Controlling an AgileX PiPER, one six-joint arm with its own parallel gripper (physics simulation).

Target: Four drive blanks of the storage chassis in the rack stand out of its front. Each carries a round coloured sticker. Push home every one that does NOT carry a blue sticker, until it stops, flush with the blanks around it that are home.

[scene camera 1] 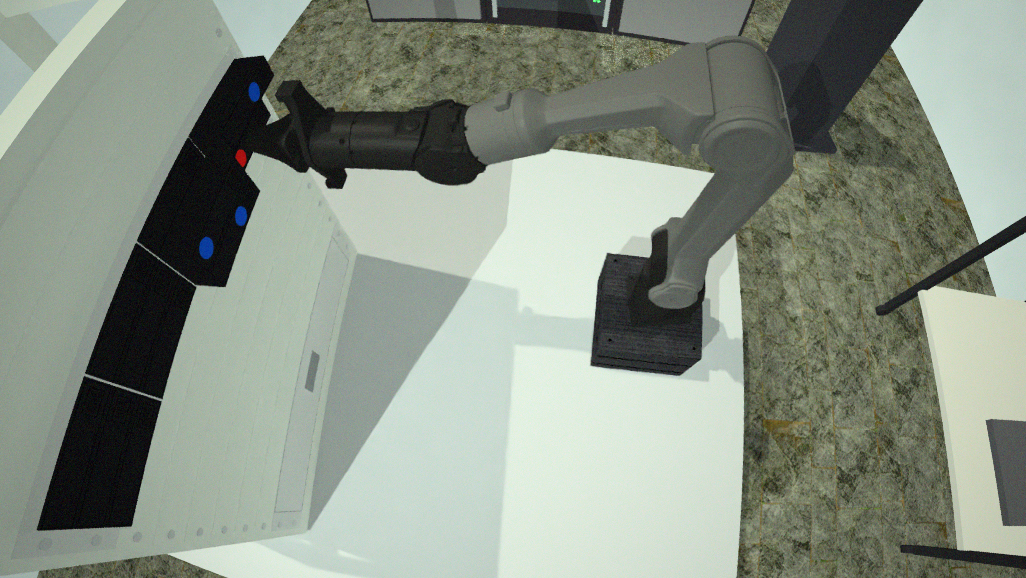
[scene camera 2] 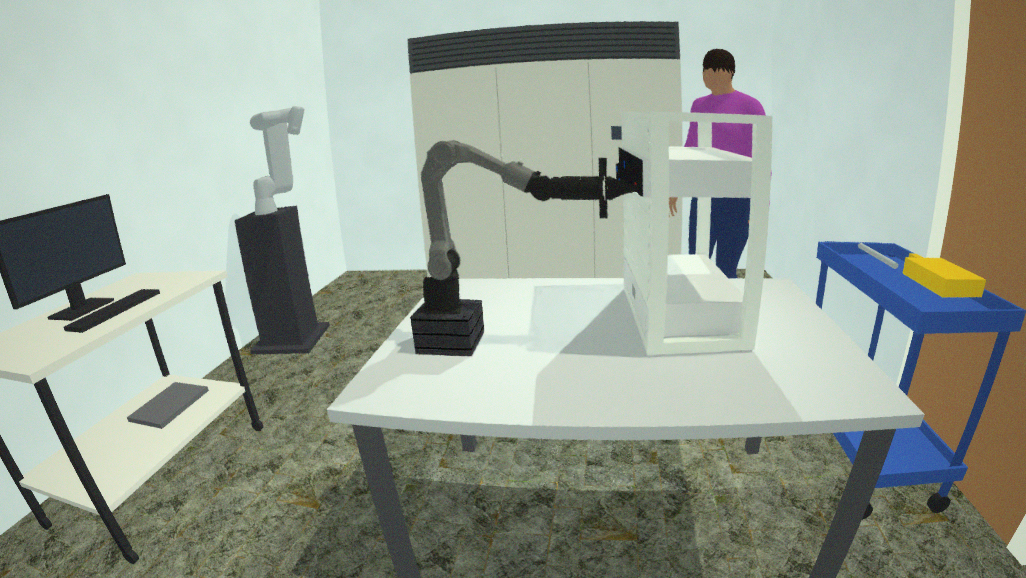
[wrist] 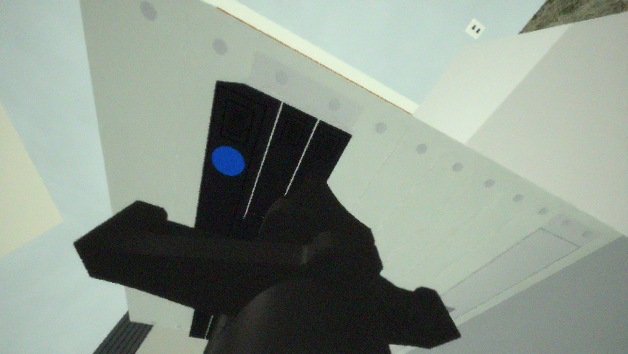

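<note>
The black storage chassis (scene camera 1: 140, 323) sits high in the white rack (scene camera 1: 251, 359) (scene camera 2: 762, 236). In scene camera 1, three blanks with blue stickers stand out: one bears the far sticker (scene camera 1: 253, 91), the others bear the middle sticker (scene camera 1: 241, 215) and the nearer sticker (scene camera 1: 206, 247). One blue sticker (wrist: 228, 161) shows in the wrist view. A red sticker (scene camera 1: 241, 157) shows beside my fingertips, between the far and middle blue ones. My gripper (scene camera 1: 252, 141) (scene camera 2: 639, 188) is shut and empty, its tips at the red-stickered blank. The fingers hide much of that blank; its depth is unclear.
The proud blue-stickered blanks lie on both sides of my fingers. The rack stands on the white table (scene camera 1: 610, 466) (scene camera 2: 574, 387). A blue trolley (scene camera 2: 940, 319) and a desk (scene camera 2: 165, 290) stand apart. A person (scene camera 2: 725, 114) stands behind the rack.
</note>
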